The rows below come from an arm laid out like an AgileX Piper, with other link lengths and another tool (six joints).
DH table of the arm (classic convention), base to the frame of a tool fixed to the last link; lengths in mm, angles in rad. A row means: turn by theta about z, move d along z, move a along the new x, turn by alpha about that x. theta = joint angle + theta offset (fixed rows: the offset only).
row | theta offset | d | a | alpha
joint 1 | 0.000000 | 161.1 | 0.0 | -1.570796
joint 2 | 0.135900 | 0.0 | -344.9 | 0.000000
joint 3 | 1.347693 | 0.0 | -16.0 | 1.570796
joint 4 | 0.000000 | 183.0 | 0.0 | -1.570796
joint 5 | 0.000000 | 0.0 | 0.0 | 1.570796
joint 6 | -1.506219 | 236.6 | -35.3 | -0.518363
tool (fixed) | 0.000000 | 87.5 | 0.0 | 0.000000
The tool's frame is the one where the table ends.
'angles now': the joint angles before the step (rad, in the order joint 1, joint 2, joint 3, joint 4, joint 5, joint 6). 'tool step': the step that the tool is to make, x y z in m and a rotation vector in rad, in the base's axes. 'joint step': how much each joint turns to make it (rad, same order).
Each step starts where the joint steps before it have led.
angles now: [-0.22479 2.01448 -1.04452 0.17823 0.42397 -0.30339]
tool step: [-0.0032 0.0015 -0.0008 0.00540 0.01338 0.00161]
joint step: [-0.00006 0.00308 -0.00440 0.00019 0.01583 -0.00003]
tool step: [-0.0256 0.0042 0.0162 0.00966 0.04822 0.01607]
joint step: [-0.00521 -0.05677 0.00210 -0.02530 0.10453 0.00937]
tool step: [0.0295 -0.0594 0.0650 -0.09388 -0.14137 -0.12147]
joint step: [-0.09172 -0.12783 -0.14299 -0.11834 0.10365 0.11767]
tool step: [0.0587 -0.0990 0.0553 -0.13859 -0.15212 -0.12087]
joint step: [-0.11723 0.04607 -0.30565 -0.10382 0.06746 0.05128]
